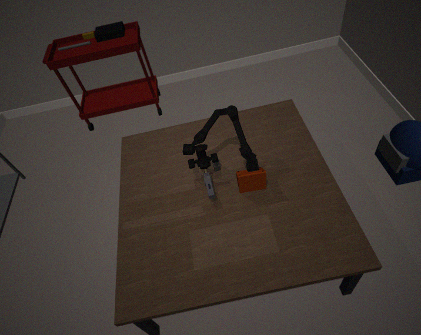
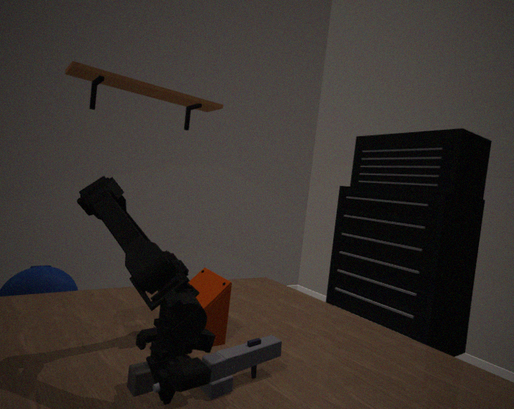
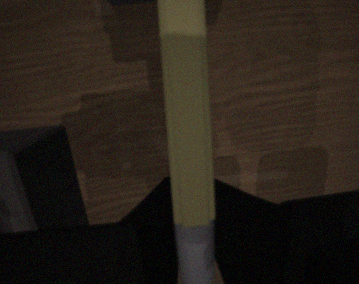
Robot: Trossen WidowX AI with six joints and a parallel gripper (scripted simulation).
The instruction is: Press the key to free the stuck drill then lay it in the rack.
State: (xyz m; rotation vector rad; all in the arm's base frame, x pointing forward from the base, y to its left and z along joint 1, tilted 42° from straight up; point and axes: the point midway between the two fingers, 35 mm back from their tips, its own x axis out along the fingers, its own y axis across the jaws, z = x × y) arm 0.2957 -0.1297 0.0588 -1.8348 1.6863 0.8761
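Now: the drill 40 mm to the left of my gripper tip and 40 mm above it. From my gripper tip the other things lie so: grey housing block 20 mm behind, 160 mm to the left, 40 mm above; small dark key 20 mm behind, 200 mm to the left, 40 mm above; small grey rack 70 mm behind, 10 mm to the right, 10 mm above.
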